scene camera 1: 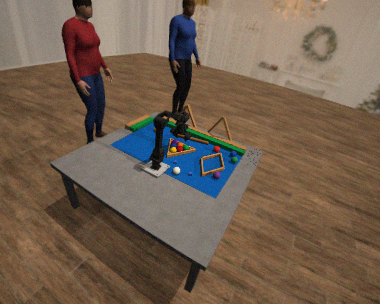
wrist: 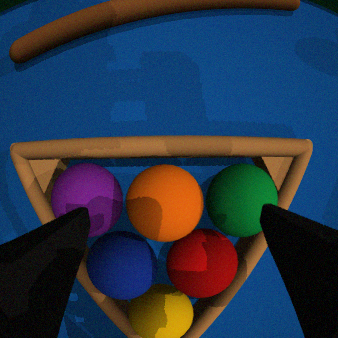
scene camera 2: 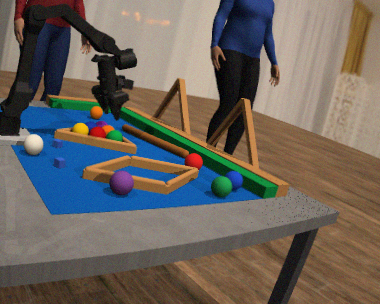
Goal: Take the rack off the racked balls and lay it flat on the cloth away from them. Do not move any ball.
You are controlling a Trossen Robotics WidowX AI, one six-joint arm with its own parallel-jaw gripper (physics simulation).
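The triangular wooden rack lies flat on the blue cloth. Inside it are a purple ball, an orange ball, a green ball, a blue ball, a red ball and a yellow ball. My gripper is open and empty, above the cloth. In the wrist view its fingertips overlap the purple and green balls. The rack's lower tip is cut off there.
A diamond-shaped wooden frame lies beside a loose purple ball. A brown stick lies behind the rack, near the green cushion. A white ball stands near the arm's base. Other loose balls stand around.
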